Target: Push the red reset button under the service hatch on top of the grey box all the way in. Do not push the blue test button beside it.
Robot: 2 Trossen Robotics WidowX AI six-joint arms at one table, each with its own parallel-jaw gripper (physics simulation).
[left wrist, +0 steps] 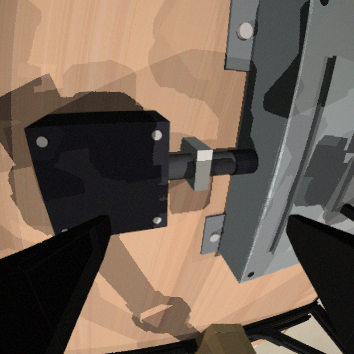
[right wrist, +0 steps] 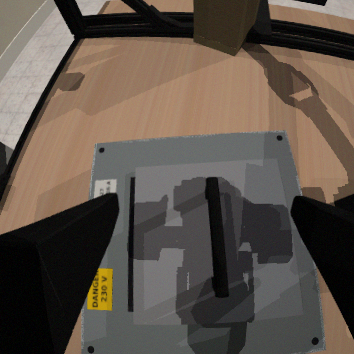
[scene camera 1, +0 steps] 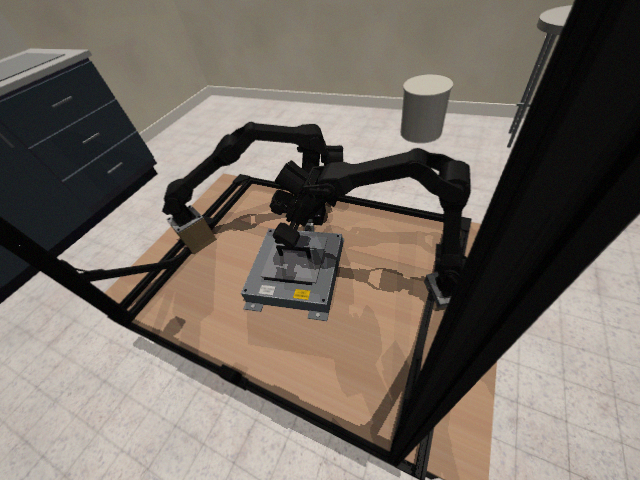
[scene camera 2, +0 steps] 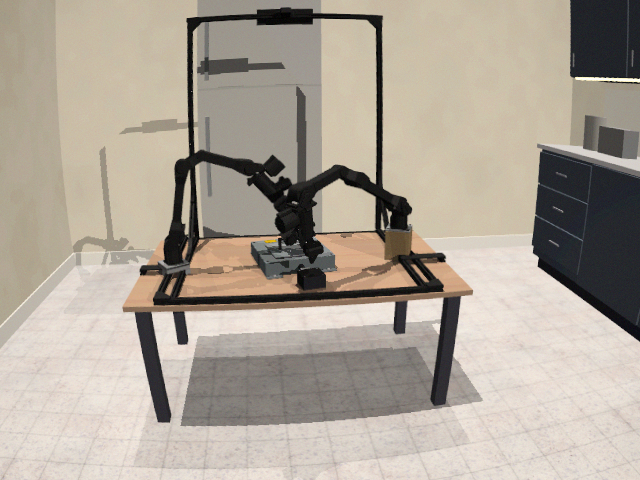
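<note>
The grey box (scene camera 1: 332,263) (scene camera 2: 289,267) (left wrist: 250,220) (right wrist: 190,147) stands on the table. Its hatch (scene camera 1: 279,273) (right wrist: 155,172) lies flat on top, with a black bar handle (scene camera 1: 294,248) (right wrist: 216,240). The red and blue buttons do not show. My right gripper (right wrist: 206,203) is open above the box, its fingers on either side of the handle and well apart from it; in scene camera 2 it is largely hidden behind the left arm. My left gripper (left wrist: 199,223) (scene camera 2: 312,253) is open and empty above the gap between the box and a black block (left wrist: 100,175) (scene camera 2: 311,279).
A dark shaft (left wrist: 225,162) with a pale collar (left wrist: 202,170) runs from the black block towards the box side. A tan block (scene camera 1: 193,237) (scene camera 2: 398,243) (right wrist: 225,25) supports the left arm's base. Both arms cross close together over the box. A black frame (scene camera 2: 379,129) surrounds the table.
</note>
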